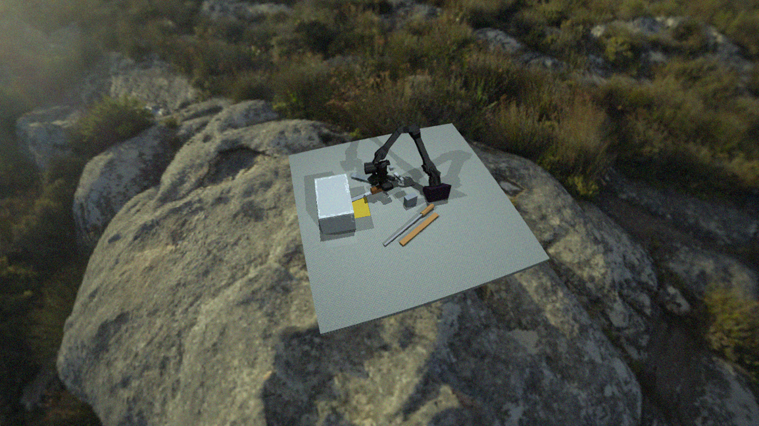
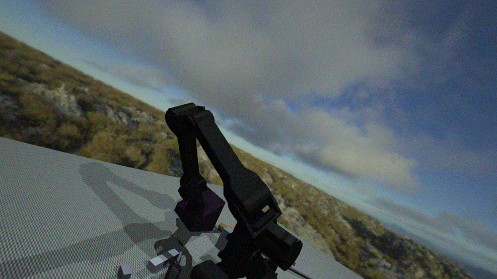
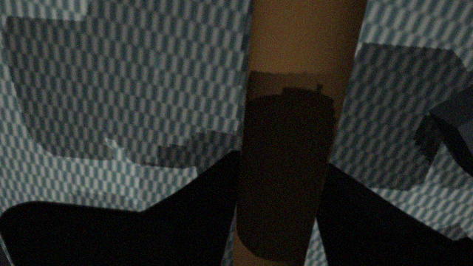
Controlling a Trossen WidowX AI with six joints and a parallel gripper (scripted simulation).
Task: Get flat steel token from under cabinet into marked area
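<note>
Now: the grey bar 140 mm behind my gripper tip and 50 mm to the right of it. The rest, counted from my gripper tip: grey block (170 mm to the left, 120 mm behind, 20 mm above); small grey cube (150 mm to the right, 120 mm behind); wooden stick (360 mm to the left, 90 mm behind).
</note>
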